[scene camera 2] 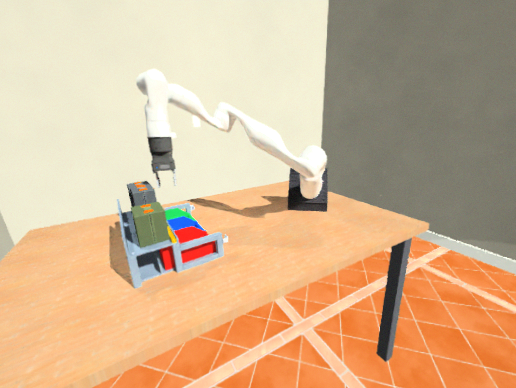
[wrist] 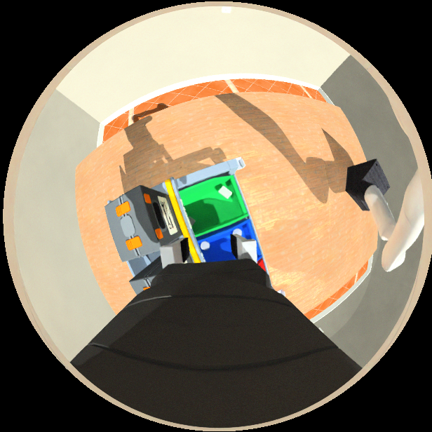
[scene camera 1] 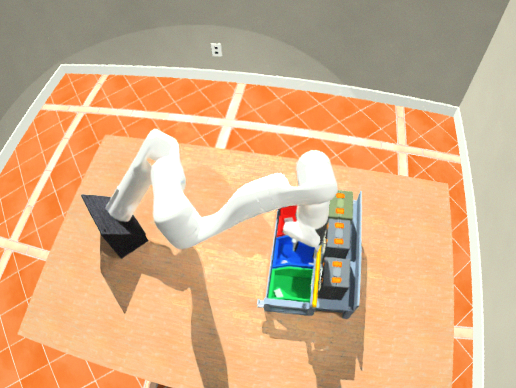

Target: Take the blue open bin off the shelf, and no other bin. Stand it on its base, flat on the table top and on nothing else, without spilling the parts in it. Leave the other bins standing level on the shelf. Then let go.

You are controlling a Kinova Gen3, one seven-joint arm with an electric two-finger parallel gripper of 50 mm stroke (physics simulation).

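Places are measured from the arm's base along level axes (x right, y ahead, z up), in metres.
Where they show: gripper, fingertip midpoint: [scene camera 2: 167, 186] [scene camera 1: 305, 251]; arm's base, link origin: [scene camera 2: 310, 190] [scene camera 1: 118, 212].
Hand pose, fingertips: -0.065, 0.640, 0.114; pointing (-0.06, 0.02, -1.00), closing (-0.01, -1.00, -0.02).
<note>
Things, the pixels of their top centre, and the offset from my fingertips, as dx, dy, dz. "*": a spot on its surface instead.
- blue bin, surface spot: [scene camera 1: 300, 257] * -0.062, -0.022, -0.202
- green bin, surface spot: [scene camera 1: 295, 286] * +0.039, +0.000, -0.201
- red bin, surface spot: [scene camera 1: 287, 216] * -0.190, -0.118, -0.201
- yellow strip, top centre: [scene camera 1: 319, 247] -0.071, +0.029, -0.098
- olive case, top centre: [scene camera 1: 340, 203] [scene camera 2: 147, 208] -0.193, +0.044, -0.011
The blue bin [scene camera 1: 300, 257] [scene camera 2: 182, 223] [wrist: 222, 250] sits level in the shelf [scene camera 1: 290, 306] [scene camera 2: 177, 261] [wrist: 210, 172], between the green bin [scene camera 1: 295, 286] [scene camera 2: 177, 215] [wrist: 210, 210] and the red bin [scene camera 1: 287, 216] [scene camera 2: 192, 234] [wrist: 262, 264]. Pale parts [wrist: 205, 245] show inside the blue bin in the wrist view. My gripper [scene camera 2: 167, 185] [wrist: 209, 244] is open and empty, pointing down, well above the shelf. In the wrist view its fingers frame part of the blue bin. My arm hides part of the red bin in scene camera 1, and the gripper body hides part of the blue bin in the wrist view.
A yellow strip [scene camera 1: 317, 280] [wrist: 182, 216] runs behind the bins. Behind it stand two dark grey cases, one [scene camera 1: 336, 272] [wrist: 127, 225] behind the green bin and another [scene camera 1: 339, 235], and an olive case [scene camera 1: 341, 204] [scene camera 2: 150, 225]. The black arm base [scene camera 1: 125, 237] stands across the table.
</note>
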